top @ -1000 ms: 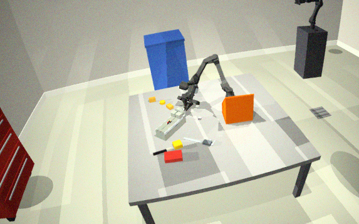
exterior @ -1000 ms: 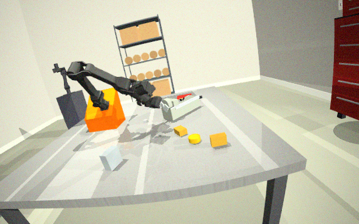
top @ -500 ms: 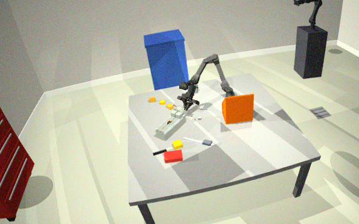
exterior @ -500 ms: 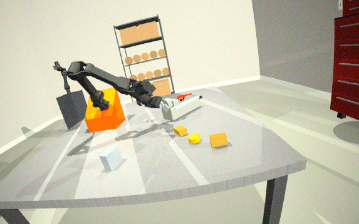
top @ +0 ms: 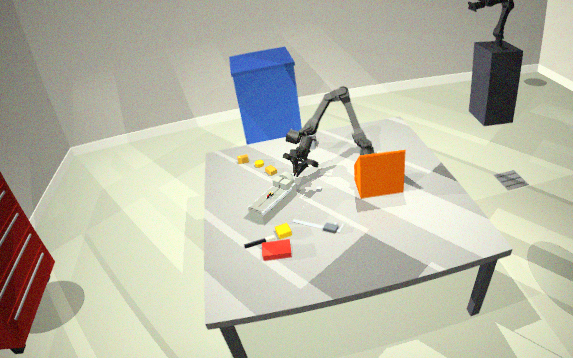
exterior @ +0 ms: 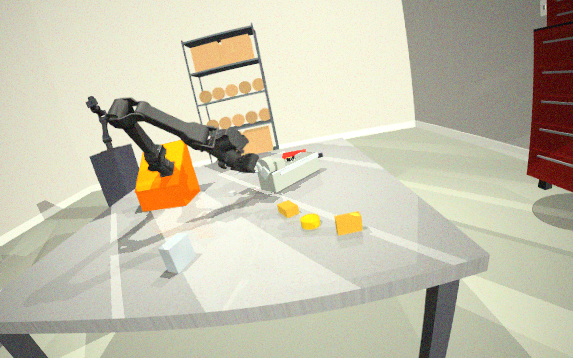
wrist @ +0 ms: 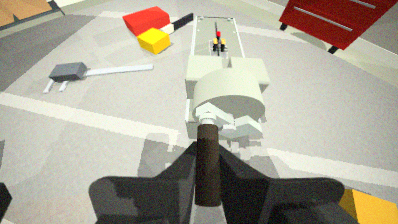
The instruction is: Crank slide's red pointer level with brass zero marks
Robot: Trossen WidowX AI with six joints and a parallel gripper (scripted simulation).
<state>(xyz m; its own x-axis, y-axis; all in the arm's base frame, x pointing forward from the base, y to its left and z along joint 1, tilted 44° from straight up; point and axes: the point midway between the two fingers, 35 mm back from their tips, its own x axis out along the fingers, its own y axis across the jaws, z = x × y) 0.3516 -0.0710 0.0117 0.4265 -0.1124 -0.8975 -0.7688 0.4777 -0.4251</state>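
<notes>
Right now my gripper tip is 10 mm past the dark brown crank handle, 10 mm to the left of it and 20 mm below it. The rest, counted from my gripper tip: yellow block 90 mm ahead, 310 mm to the left, 70 mm below; grey cube 130 mm behind, 410 mm to the right, 50 mm below; red pointer 140 mm ahead, 130 mm to the left.
</notes>
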